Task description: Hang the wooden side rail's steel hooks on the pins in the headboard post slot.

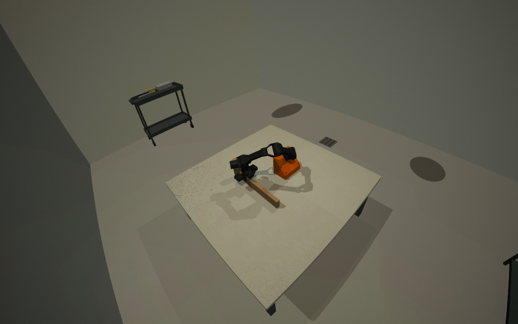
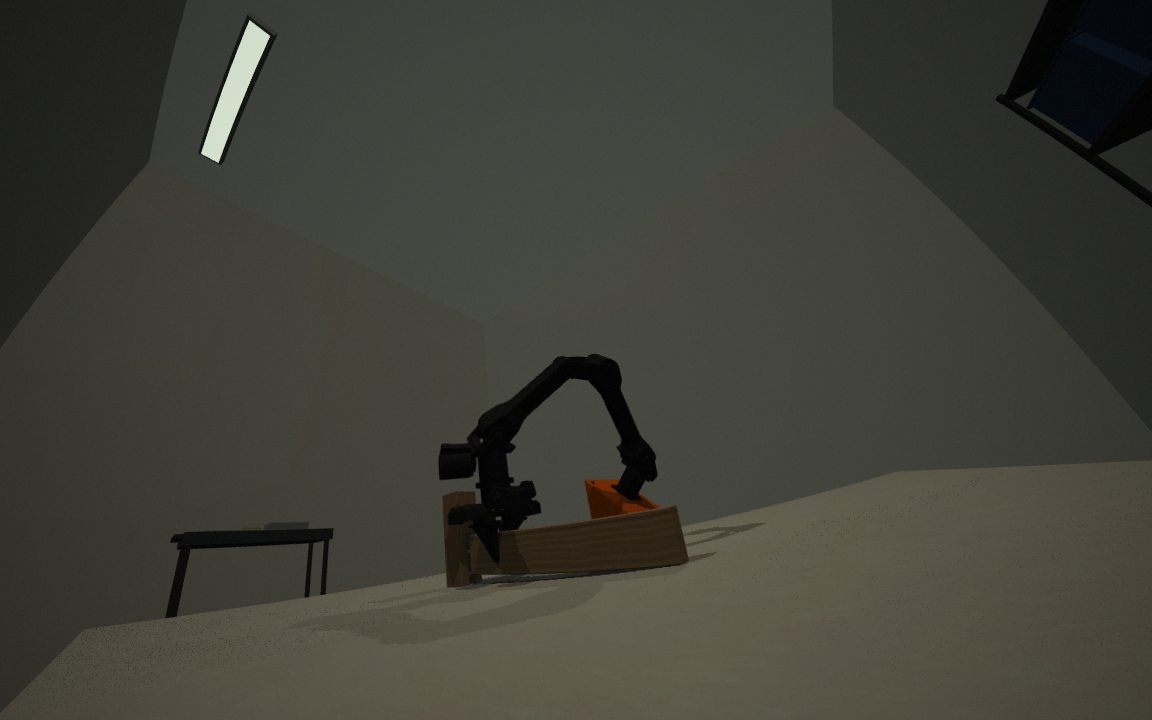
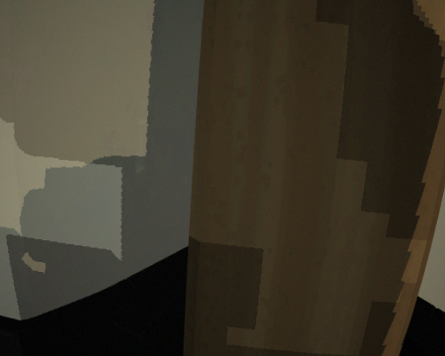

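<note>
My gripper tip is now 120 mm to the left of the headboard post and 40 mm below it.
</note>
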